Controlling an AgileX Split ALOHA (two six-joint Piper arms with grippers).
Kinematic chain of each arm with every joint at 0, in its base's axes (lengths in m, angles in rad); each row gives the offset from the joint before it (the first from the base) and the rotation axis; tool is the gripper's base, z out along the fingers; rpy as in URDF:
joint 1: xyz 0 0 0.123 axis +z
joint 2: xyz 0 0 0 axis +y
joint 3: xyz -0.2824 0 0.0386 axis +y
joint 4: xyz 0.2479 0 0.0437 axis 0.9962 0 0.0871
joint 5: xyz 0 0 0 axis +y
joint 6: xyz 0.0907 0 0.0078 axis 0.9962 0 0.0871
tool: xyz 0 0 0 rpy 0 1.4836 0
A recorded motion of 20 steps. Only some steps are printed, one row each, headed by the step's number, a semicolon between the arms.
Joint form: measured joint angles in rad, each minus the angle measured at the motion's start. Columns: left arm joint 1, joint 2, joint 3, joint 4, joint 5, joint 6; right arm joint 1, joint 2, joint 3, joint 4, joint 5, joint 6.
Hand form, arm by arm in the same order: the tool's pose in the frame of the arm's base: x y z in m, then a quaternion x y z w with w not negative. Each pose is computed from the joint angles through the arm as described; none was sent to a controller.
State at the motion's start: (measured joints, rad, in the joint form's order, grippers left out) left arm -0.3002 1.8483 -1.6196 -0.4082 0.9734 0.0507; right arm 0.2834 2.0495 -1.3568 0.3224 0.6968 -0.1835
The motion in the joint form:
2: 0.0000 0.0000 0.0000 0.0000 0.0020 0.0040; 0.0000 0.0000 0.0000 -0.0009 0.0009 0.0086
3: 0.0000 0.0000 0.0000 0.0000 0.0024 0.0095; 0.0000 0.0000 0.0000 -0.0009 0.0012 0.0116
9: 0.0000 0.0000 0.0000 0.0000 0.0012 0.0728; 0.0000 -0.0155 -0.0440 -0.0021 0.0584 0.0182
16: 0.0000 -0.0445 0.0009 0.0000 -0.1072 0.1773; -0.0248 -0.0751 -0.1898 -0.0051 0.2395 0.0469
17: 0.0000 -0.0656 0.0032 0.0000 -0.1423 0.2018; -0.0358 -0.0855 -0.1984 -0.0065 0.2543 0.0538
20: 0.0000 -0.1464 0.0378 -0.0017 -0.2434 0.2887; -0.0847 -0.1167 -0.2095 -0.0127 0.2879 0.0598
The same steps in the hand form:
2: 0.3795 -0.1488 0.2946 0.09657 0.95204 -0.21464 0.19552; 0.3872 0.1320 0.1458 -0.11720 0.97721 0.12524 0.12507
3: 0.3794 -0.1488 0.2946 0.09923 0.95180 -0.21409 0.19592; 0.3872 0.1320 0.1458 -0.11575 0.97740 0.12544 0.12474
9: 0.3795 -0.1488 0.2947 0.12917 0.94808 -0.20779 0.20317; 0.3902 0.1341 0.1619 -0.11978 0.97606 0.13153 0.12512
16: 0.3805 -0.1466 0.3170 0.16754 0.92280 -0.19702 0.28559; 0.3978 0.1289 0.2208 -0.11919 0.97232 0.14813 0.13580
17: 0.3790 -0.1453 0.3266 0.17512 0.91318 -0.19346 0.31307; 0.3981 0.1244 0.2270 -0.11309 0.97265 0.14859 0.13813
20: 0.3677 -0.1392 0.3536 0.20129 0.88170 -0.17683 0.38836; 0.3989 0.1039 0.2420 -0.09289 0.97415 0.14558 0.14561

